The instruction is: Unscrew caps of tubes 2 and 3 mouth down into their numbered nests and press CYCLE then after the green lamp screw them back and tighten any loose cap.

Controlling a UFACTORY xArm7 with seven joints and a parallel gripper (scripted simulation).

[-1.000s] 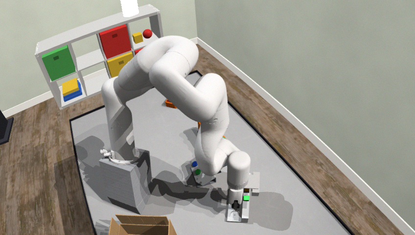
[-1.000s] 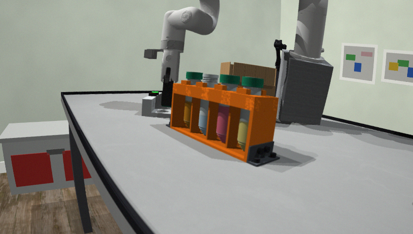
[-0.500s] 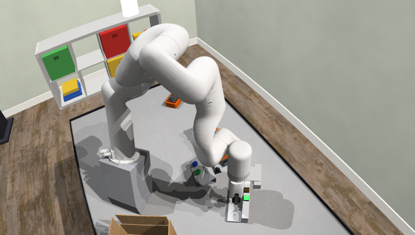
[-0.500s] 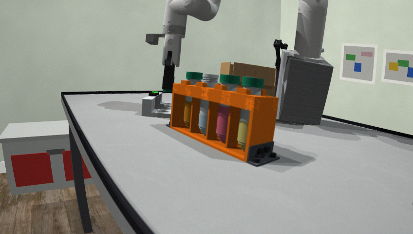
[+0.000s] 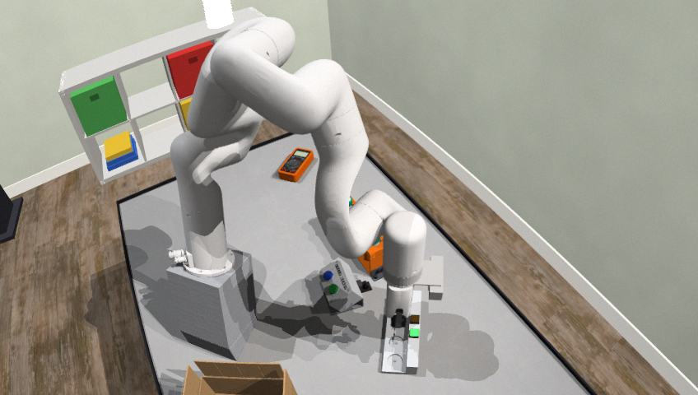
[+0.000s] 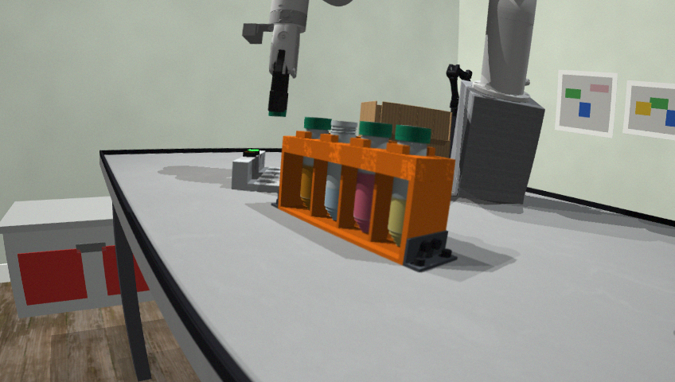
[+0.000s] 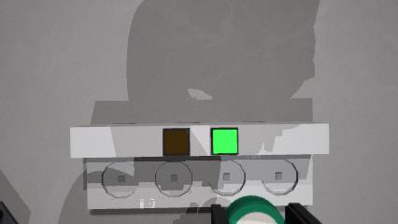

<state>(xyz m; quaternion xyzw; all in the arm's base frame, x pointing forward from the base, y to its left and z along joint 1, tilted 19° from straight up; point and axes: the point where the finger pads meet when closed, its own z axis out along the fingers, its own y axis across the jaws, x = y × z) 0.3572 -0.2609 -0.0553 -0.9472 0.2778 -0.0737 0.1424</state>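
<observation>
Right now my hand is 26 cm to the right of the cap 4, 6 cm short of it and 4 cm above it. Round my hand: key housing: 21 cm to the left, 10 cm below, 7 cm behind; green ready key: 18 cm to the left, 9 cm behind, 8 cm below; cap 3: 2 cm below.
</observation>
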